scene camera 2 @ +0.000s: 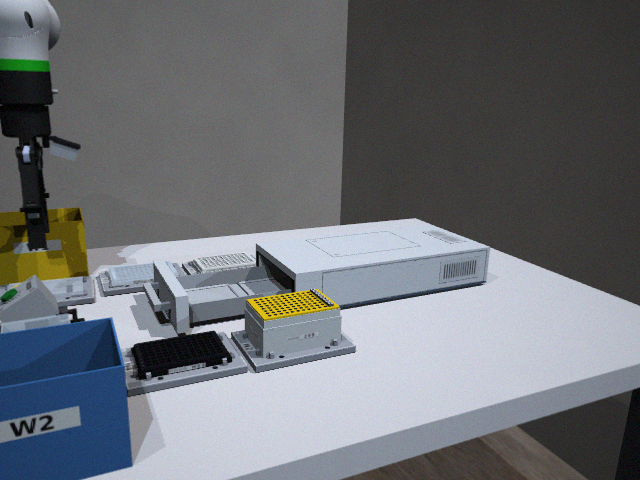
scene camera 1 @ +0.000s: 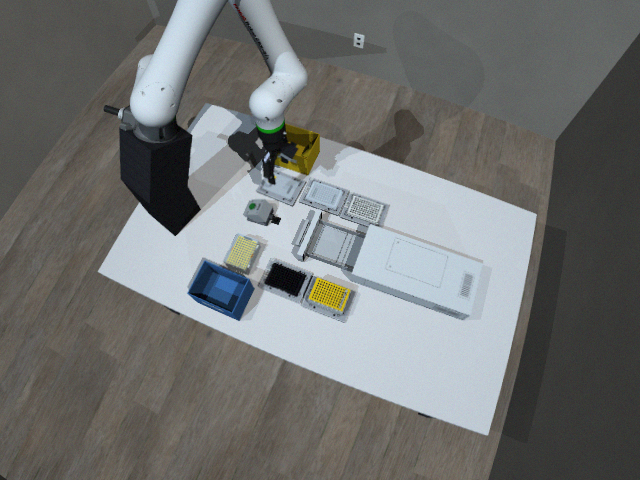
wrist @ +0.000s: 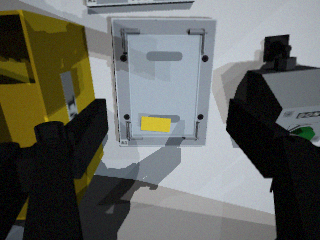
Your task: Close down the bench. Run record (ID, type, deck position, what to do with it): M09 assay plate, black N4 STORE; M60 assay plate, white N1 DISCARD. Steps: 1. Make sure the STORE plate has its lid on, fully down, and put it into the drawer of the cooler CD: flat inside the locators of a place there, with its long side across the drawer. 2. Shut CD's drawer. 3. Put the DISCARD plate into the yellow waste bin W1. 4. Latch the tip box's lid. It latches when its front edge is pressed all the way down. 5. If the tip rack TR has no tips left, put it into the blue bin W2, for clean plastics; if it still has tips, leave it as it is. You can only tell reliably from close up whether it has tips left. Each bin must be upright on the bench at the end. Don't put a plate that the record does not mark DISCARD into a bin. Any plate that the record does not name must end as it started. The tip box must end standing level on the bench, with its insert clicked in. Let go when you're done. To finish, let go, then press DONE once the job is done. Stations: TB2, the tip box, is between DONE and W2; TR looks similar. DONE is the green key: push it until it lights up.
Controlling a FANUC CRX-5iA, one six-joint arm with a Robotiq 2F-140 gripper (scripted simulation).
Labels:
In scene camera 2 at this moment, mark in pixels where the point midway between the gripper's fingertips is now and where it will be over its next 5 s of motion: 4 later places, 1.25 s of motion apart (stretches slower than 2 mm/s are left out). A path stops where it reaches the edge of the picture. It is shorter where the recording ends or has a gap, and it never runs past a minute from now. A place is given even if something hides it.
The gripper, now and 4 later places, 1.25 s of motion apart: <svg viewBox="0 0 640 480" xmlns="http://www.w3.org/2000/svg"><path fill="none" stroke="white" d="M39 240L42 263L45 283L45 289L44 274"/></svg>

